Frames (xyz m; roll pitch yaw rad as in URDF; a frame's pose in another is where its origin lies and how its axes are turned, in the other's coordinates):
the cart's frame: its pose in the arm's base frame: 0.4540 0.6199 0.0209 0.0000 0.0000 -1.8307
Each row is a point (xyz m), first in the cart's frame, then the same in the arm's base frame.
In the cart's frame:
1: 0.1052 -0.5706 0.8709
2: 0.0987 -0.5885 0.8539
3: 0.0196 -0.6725 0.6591
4: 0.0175 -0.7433 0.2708
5: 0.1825 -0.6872 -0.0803
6: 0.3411 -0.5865 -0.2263
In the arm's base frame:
1: -0.1245 0.6649 0.8918
2: -0.1401 0.6758 0.8748
3: -0.2010 0.7738 0.6800
4: -0.2688 0.7940 0.2917
5: -0.2570 0.6201 -0.0594
6: -0.2005 0.4410 -0.2054

